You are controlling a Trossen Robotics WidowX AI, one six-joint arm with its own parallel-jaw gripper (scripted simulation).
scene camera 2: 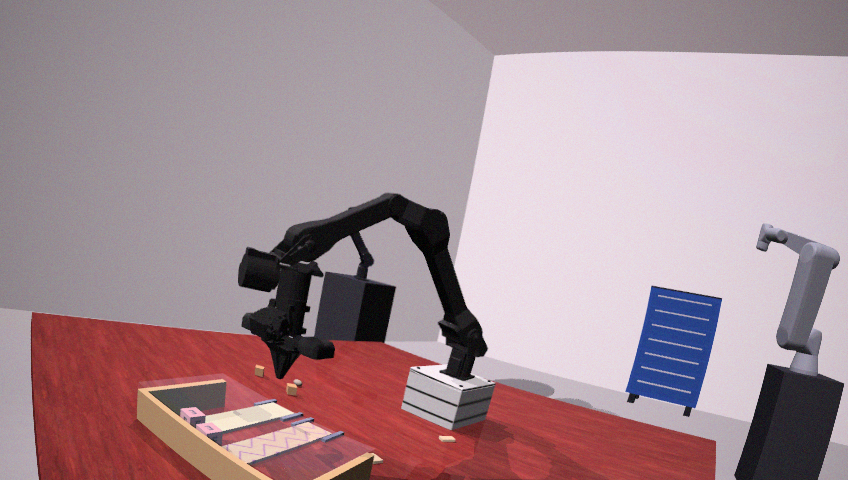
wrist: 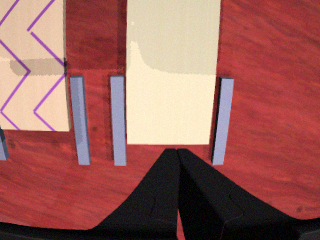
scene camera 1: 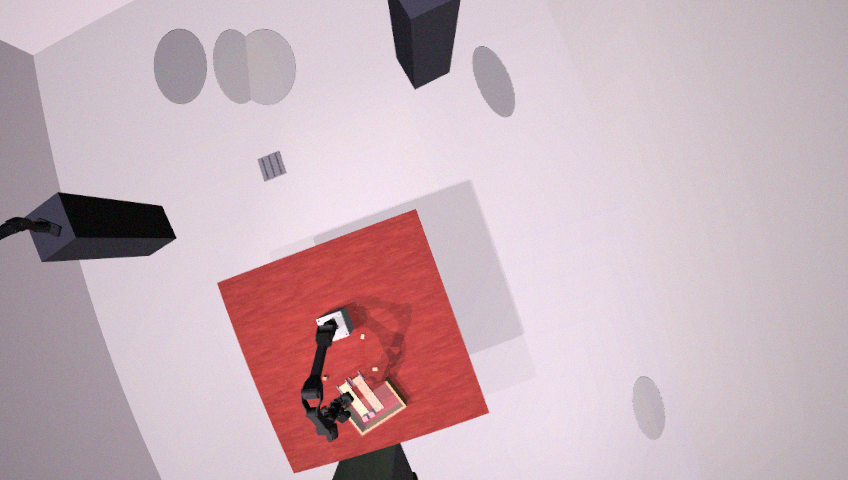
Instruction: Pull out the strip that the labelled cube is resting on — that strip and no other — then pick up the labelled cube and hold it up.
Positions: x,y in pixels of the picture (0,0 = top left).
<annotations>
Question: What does my gripper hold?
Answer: Nothing.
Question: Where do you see a cream strip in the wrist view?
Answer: At 171,60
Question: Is my gripper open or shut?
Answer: Shut.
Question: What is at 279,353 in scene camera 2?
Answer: My gripper.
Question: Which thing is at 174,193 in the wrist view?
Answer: My gripper.
</annotations>
